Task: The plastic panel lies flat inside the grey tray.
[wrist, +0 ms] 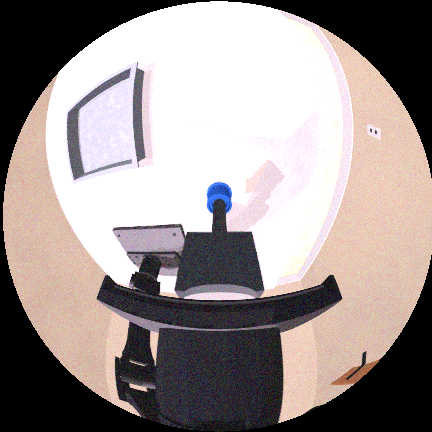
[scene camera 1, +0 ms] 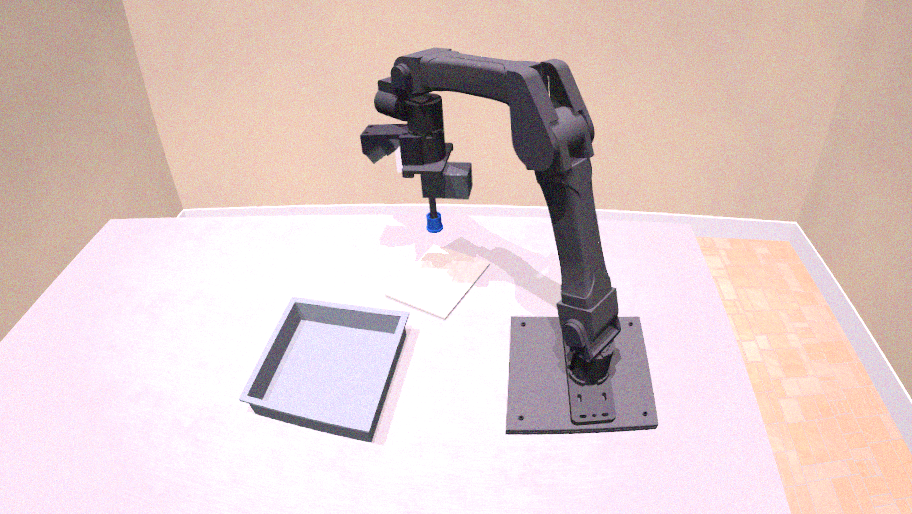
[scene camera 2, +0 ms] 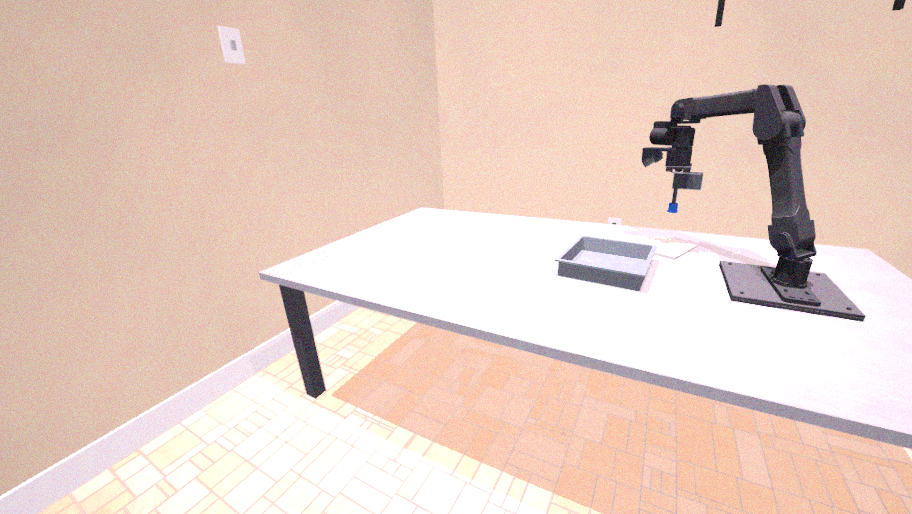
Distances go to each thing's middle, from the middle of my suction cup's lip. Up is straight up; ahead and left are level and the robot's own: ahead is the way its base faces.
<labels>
The white plastic panel [wrist: 203, 155] lies 130 mm below my suction cup. The rest, counted from my suction cup: grey tray [scene camera 1: 328, 367]: 170 mm ahead, 240 mm to the left, 110 mm below.
</labels>
